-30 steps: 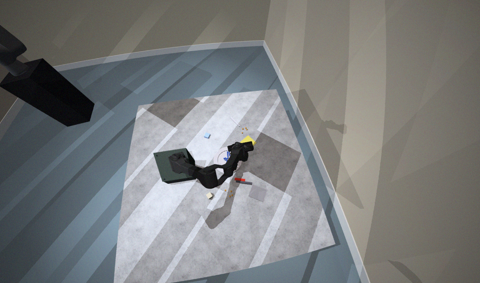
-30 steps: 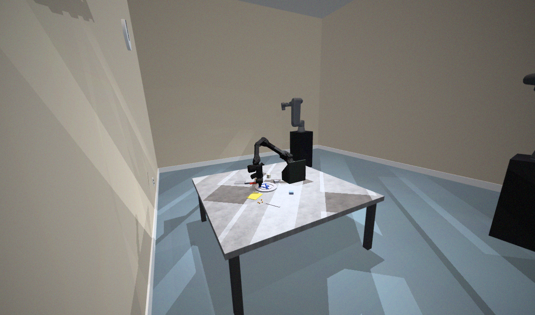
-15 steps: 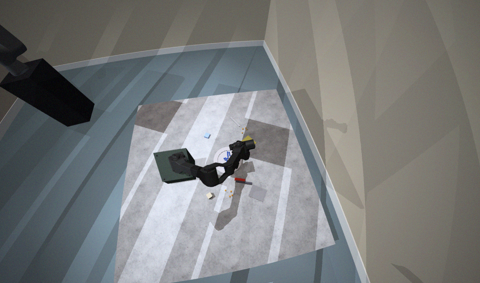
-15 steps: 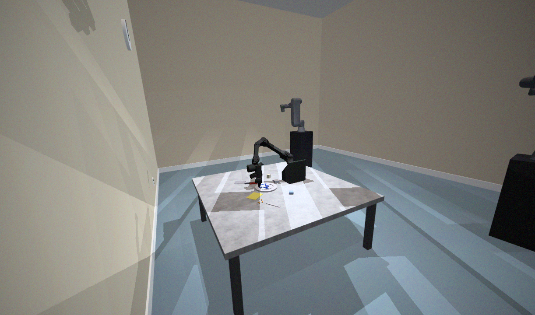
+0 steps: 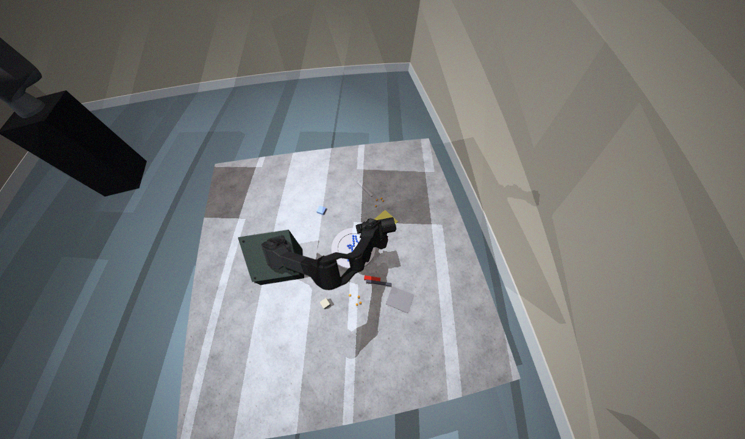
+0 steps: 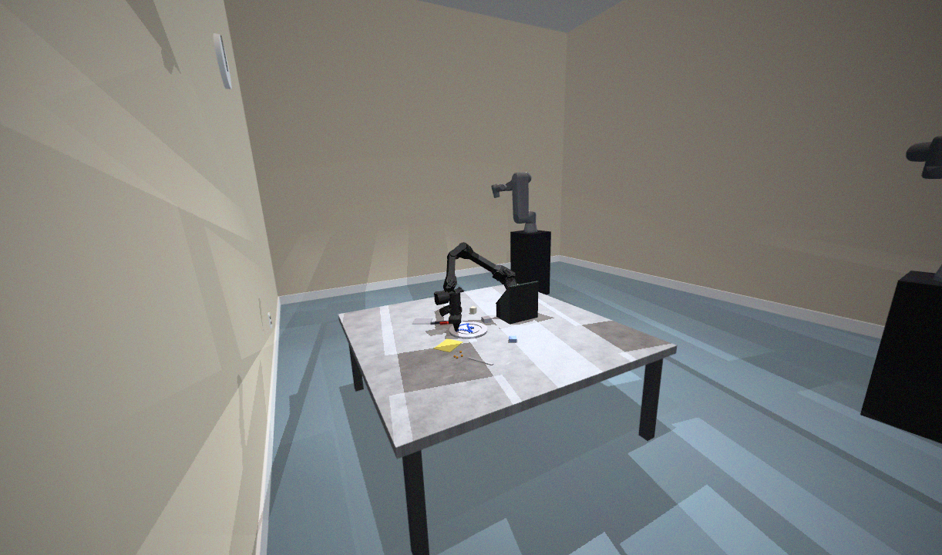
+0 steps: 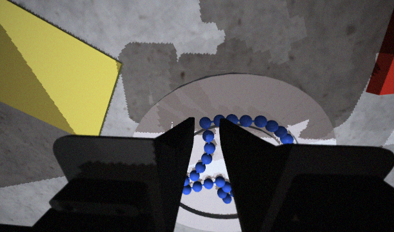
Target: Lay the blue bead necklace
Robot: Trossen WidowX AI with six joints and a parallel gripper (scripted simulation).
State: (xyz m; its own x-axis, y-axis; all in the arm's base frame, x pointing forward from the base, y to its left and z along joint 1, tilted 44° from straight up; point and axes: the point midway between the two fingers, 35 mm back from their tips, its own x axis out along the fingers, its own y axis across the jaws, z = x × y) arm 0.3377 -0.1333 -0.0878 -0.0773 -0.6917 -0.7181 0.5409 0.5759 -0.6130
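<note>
Now: gripper tip 7 cm past the round white bead board, 1 cm to the right of it and 1 cm above it. Also, from my gripper tip: grey square (7 cm ahead, 26 cm to the right, 2 cm below); yellow sheet (10 cm ahead, 10 cm to the left, 2 cm below); grey tool (1 cm behind, 16 cm to the right, 1 cm below).
</note>
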